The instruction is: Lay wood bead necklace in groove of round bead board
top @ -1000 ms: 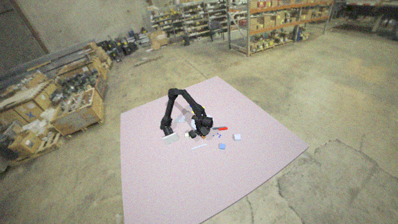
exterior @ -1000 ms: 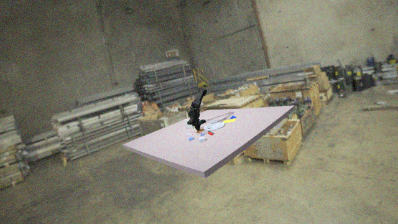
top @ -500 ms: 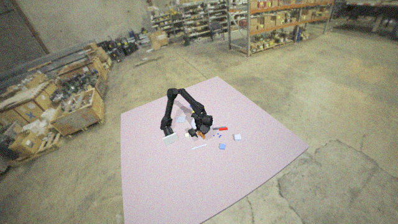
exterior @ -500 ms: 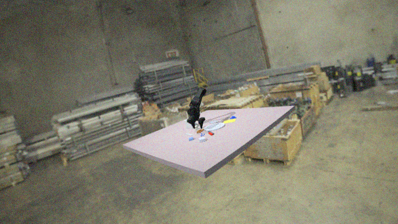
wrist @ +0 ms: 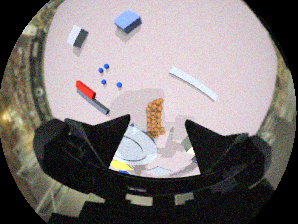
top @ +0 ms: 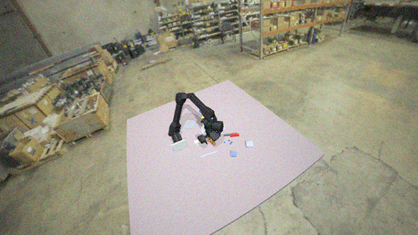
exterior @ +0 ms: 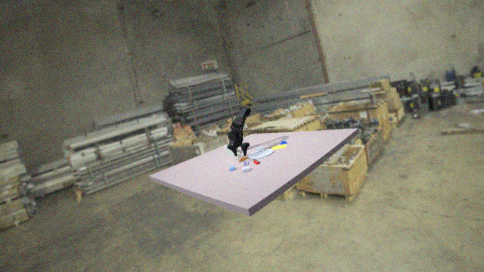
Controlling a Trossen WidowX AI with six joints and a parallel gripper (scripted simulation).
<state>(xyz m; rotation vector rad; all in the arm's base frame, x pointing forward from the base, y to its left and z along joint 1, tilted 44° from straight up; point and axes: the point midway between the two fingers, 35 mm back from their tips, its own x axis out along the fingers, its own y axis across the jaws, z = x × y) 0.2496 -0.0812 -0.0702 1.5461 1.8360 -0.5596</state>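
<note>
My gripper tip is now 60 mm past the white stick, 80 mm to the left of it and 30 mm above it. From my gripper tip the other things lie so: cream cube: 110 mm behind, 50 mm to the left, 20 mm below; red-handled tool: 170 mm ahead, 10 mm to the left, 30 mm below; blue block: 100 mm ahead, 160 mm to the right, 30 mm below.
</note>
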